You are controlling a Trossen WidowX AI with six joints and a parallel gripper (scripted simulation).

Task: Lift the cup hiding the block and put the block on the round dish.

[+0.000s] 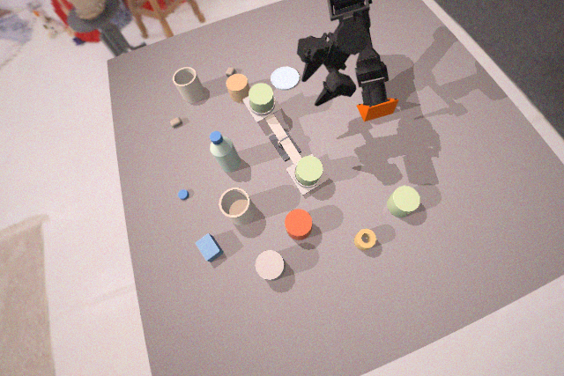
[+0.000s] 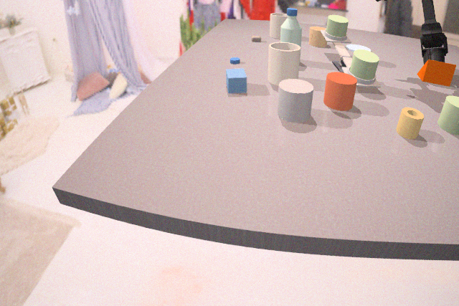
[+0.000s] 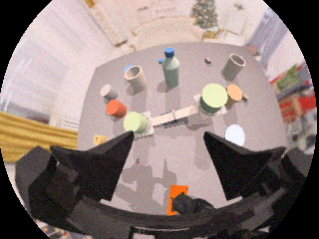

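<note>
Now: gripper tip 190 mm above the pale lavender block, 120 mm to the right of it and 50 mm short of it. Round my gripper tip: round pale blue dish: 260 mm to the right, 220 mm below, 10 mm behind; then orange cylinder: 230 mm to the left, 190 mm below, 130 mm ahead; then bottle: 260 mm ahead, 120 mm below, 10 mm to the right.
</note>
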